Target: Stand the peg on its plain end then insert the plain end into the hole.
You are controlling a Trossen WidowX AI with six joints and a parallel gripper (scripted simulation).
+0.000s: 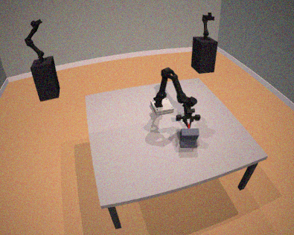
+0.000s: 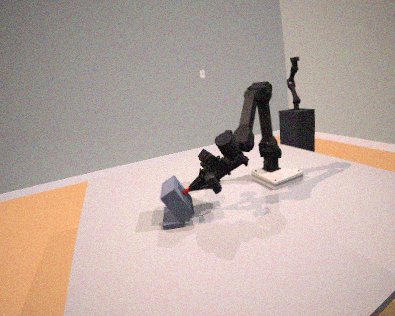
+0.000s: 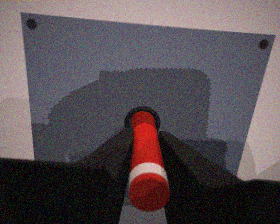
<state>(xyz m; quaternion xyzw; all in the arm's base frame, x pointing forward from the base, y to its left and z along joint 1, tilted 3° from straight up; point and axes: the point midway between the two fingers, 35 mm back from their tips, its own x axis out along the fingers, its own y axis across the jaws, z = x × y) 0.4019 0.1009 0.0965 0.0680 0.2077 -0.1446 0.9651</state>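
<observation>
My gripper tip is now 40 mm short of the grey sloped panel, 10 mm to the left of it and 30 mm above it. The rest, counted from my gripper tip: red peg (10 mm behind, 10 mm above).
</observation>
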